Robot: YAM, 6 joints.
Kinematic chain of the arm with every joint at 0, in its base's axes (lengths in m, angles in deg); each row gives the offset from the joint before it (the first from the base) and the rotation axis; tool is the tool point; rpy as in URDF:
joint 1: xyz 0 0 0.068 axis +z
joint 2: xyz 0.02 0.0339 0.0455 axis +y
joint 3: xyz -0.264 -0.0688 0 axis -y
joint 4: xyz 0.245 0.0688 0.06 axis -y
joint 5: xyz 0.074 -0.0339 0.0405 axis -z
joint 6: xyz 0.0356 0 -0.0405 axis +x
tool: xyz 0 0 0 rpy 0 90 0
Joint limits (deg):
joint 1: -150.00..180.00
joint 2: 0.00..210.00
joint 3: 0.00..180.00
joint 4: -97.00..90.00
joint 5: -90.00..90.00
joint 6: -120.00..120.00
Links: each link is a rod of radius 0.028 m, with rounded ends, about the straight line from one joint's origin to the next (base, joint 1, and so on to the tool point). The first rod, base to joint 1, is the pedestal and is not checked.
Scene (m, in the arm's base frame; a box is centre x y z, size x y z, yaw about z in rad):
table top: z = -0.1
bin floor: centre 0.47 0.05 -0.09 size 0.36 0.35 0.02 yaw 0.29
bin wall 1: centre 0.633 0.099 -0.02 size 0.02 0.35 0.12 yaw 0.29
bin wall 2: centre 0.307 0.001 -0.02 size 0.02 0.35 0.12 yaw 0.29
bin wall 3: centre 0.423 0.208 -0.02 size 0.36 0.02 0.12 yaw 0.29
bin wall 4: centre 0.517 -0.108 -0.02 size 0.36 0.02 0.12 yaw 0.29
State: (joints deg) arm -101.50 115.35 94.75 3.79 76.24 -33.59
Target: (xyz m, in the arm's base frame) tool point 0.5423 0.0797 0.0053
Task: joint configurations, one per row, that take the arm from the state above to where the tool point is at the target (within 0.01 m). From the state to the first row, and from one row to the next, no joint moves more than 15 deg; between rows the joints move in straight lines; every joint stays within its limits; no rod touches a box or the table.
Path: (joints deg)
1: -87.34 118.81 96.52 4.37 74.97 -33.59
2: -73.18 122.28 98.29 4.95 73.70 -33.59
3: -59.03 125.74 100.07 5.53 72.43 -33.59
4: -44.87 129.21 101.84 6.11 71.15 -33.59
5: -30.71 132.67 103.61 6.69 69.88 -33.59
6: -16.55 136.14 105.38 7.27 68.61 -33.59
7: -2.39 139.60 107.15 7.85 67.34 -33.59
8: 11.76 143.06 108.93 8.43 66.07 -33.59
9: 11.72 151.57 110.46 9.11 64.59 -33.59
10: 11.68 160.08 111.99 9.79 63.10 -33.59

